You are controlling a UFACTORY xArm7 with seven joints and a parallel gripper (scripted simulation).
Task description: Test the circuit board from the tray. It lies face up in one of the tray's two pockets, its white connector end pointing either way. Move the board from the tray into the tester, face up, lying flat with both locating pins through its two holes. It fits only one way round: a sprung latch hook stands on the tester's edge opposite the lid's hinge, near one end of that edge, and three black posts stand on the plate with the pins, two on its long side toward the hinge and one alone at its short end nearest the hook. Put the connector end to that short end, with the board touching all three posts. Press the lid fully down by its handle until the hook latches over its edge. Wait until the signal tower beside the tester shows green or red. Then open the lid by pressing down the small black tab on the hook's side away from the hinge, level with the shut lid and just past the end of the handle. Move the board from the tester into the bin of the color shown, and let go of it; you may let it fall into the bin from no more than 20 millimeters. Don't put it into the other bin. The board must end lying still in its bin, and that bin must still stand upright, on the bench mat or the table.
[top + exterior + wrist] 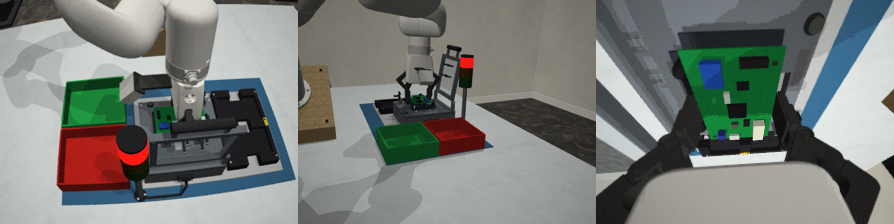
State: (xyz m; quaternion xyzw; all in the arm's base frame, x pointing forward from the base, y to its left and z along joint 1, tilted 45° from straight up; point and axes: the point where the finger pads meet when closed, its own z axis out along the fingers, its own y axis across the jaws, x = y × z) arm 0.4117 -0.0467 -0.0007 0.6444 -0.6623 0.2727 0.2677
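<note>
Now: the tester plate 30 mm below my hand, 10 mm to the left of it and 10 mm ahead of it. From my hand the other things lie so: tester lid: 120 mm ahead, 90 mm above; then latch hook: 60 mm to the left, 60 mm behind, 10 mm below; then green circuit board: 10 mm below.
</note>
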